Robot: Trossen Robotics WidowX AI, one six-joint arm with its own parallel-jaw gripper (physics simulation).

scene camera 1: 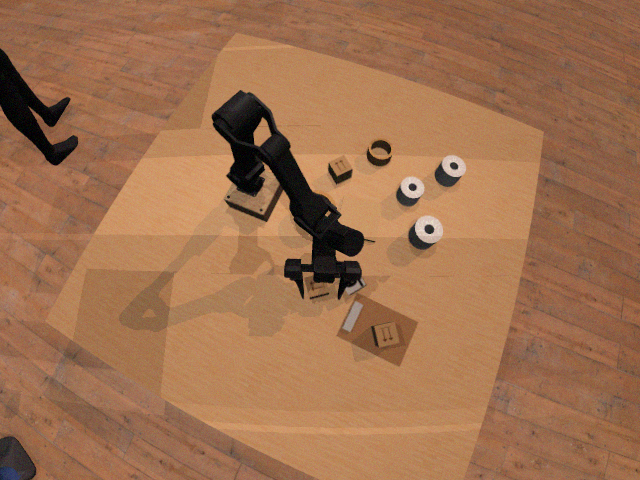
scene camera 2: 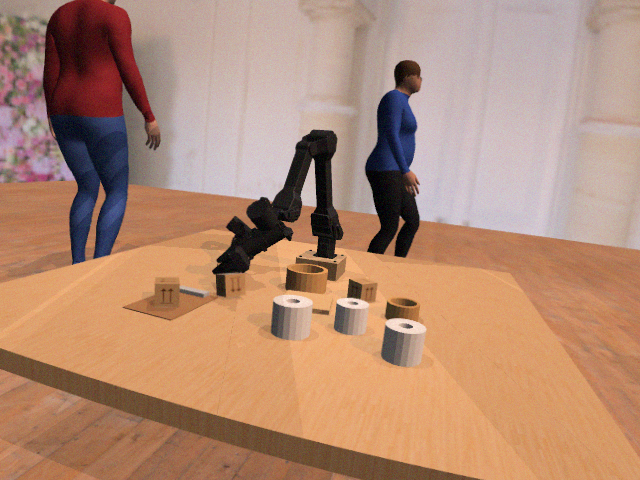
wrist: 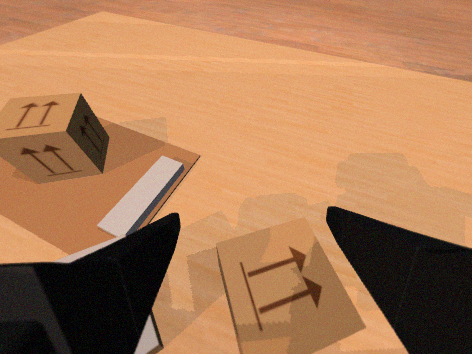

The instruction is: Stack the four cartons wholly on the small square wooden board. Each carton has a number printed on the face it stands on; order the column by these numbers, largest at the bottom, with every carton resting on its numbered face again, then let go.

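Places are measured from the arm's base along level axes (x left, y back, z up), in metres.
Pixels of known places: gripper, fingertip midpoint: (scene camera 1: 320, 298) (scene camera 2: 215, 267) (wrist: 253, 216); arm's base at its link origin: (scene camera 1: 250, 184) (scene camera 2: 325, 255).
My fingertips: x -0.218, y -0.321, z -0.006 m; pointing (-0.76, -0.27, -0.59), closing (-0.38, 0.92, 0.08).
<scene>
For each thing: its middle in the pictures, then the offset to it from my fingertips. "pt": a spot on its surface instead.
- third carton at the middle of its body: (wrist: 59, 138) (scene camera 2: 167, 291) (scene camera 1: 384, 334) dx -0.017, dy -0.190, dz -0.022 m
- fourth carton at the middle of its body: (scene camera 2: 362, 290) (scene camera 1: 340, 170) dx +0.381, dy +0.103, dz -0.024 m
- light wooden board at the middle of its body: (scene camera 2: 307, 301) (scene camera 1: 359, 218) dx +0.264, dy -0.008, dz -0.045 m
- brown sheet at the middle of its body: (wrist: 83, 165) (scene camera 2: 173, 300) (scene camera 1: 378, 329) dx -0.011, dy -0.174, dz -0.045 m
- grey bar at a spot on its surface: (wrist: 142, 195) (scene camera 2: 194, 289) (scene camera 1: 353, 314) pt dx -0.002, dy -0.096, dz -0.039 m
- small wooden ring at the middle of its body: (scene camera 2: 402, 310) (scene camera 1: 380, 152) dx +0.498, dy +0.012, dz -0.030 m
- larger ring at the middle of its body: (scene camera 2: 306, 279) dx +0.223, dy +0.112, dz -0.021 m
My gripper (scene camera 1: 321, 298) (scene camera 2: 221, 269) (wrist: 253, 216) is open and empty, low over a carton (scene camera 1: 316, 287) (wrist: 292, 295) with arrows on its top, which shows between and below its fingers. Beside it, a carton (scene camera 1: 354, 286) (scene camera 2: 230, 284) has a white face up; in the wrist view the left finger hides most of it, and its number cannot be read. A third carton (scene camera 1: 386, 334) (scene camera 2: 166, 291) (wrist: 37, 152) stands on a brown sheet. A fourth carton (scene camera 1: 340, 169) (scene camera 2: 363, 290) stands nearer the arm's base. The light wooden board (scene camera 2: 322, 305) shows partly behind the white rolls.
The brown sheet (scene camera 1: 361, 335) (scene camera 2: 139, 307) (wrist: 60, 210) also bears a grey bar (scene camera 1: 352, 316) (scene camera 2: 192, 291) (wrist: 142, 195). Three white rolls (scene camera 1: 408, 196) (scene camera 1: 447, 175) (scene camera 1: 423, 238) stand upright. A small wooden ring (scene camera 1: 379, 161) (scene camera 2: 402, 313) and a larger ring (scene camera 2: 306, 282) stand near the board.
</scene>
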